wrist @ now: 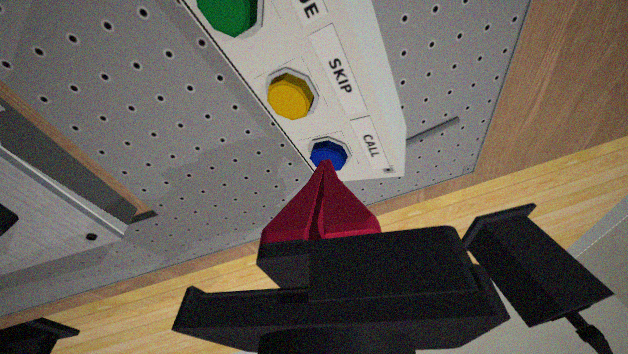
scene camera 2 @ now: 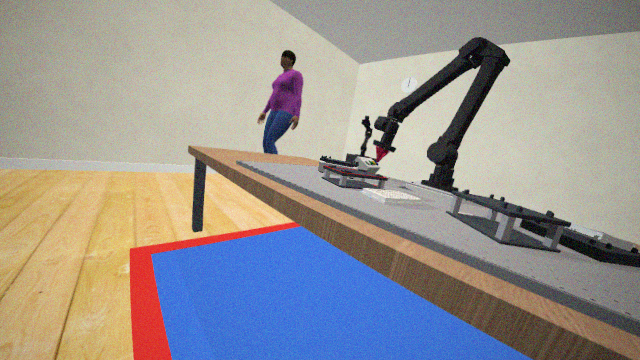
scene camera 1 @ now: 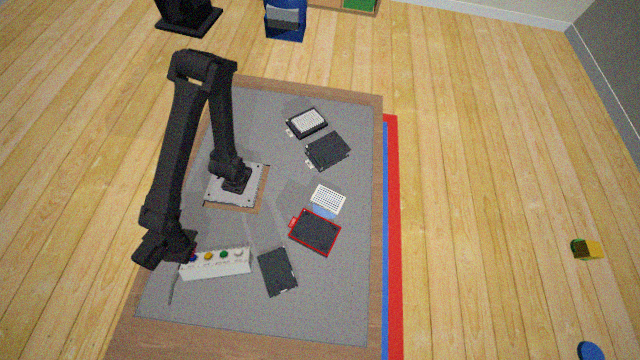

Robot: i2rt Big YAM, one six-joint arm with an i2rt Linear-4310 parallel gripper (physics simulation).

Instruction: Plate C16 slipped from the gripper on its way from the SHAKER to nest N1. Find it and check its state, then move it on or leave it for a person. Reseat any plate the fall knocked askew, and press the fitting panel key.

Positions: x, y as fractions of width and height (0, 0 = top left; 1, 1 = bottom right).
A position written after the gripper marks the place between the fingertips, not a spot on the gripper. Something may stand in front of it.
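Note:
The gripper (scene camera 1: 0.30, 0.71) (wrist: 0.52, 0.47) is shut and holds nothing. Also present: a yellow SKIP button (wrist: 0.46, 0.27) and a blue CALL button (wrist: 0.52, 0.43).

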